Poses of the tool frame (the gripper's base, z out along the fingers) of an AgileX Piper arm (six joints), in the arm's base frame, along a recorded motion.
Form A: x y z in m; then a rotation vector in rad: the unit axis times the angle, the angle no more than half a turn.
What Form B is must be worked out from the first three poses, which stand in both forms.
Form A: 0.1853 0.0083 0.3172 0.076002 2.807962 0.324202
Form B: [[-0.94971 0.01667 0.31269 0.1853], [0.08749 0.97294 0.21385 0.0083], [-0.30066 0.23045 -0.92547 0.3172], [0 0 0 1]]
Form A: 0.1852 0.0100 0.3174 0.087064 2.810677 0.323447
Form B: [[-0.95017 0.02465 0.31075 0.1852], [0.09459 0.97266 0.21208 0.0100], [-0.29703 0.23090 -0.92653 0.3174], [0 0 0 1]]
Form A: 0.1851 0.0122 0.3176 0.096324 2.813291 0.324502
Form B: [[-0.95068 0.03119 0.30860 0.1851], [0.10063 0.97213 0.21174 0.0122], [-0.29339 0.23235 -0.92733 0.3176], [0 0 0 1]]
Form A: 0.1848 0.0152 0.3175 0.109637 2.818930 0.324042
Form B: [[-0.95183 0.04098 0.30386 0.1848], [0.10886 0.97163 0.20996 0.0152], [-0.28663 0.23292 -0.92929 0.3175], [0 0 0 1]]
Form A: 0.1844 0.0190 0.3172 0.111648 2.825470 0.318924
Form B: [[-0.95350 0.04353 0.29823 0.1844], [0.10891 0.97241 0.20628 0.0190], [-0.28102 0.22917 -0.93194 0.3172], [0 0 0 1]]
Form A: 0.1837 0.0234 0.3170 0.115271 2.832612 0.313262
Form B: [[-0.95522 0.04726 0.29209 0.1837], [0.10995 0.97318 0.20209 0.0234], [-0.27471 0.22515 -0.93480 0.3170], [0 0 0 1]]
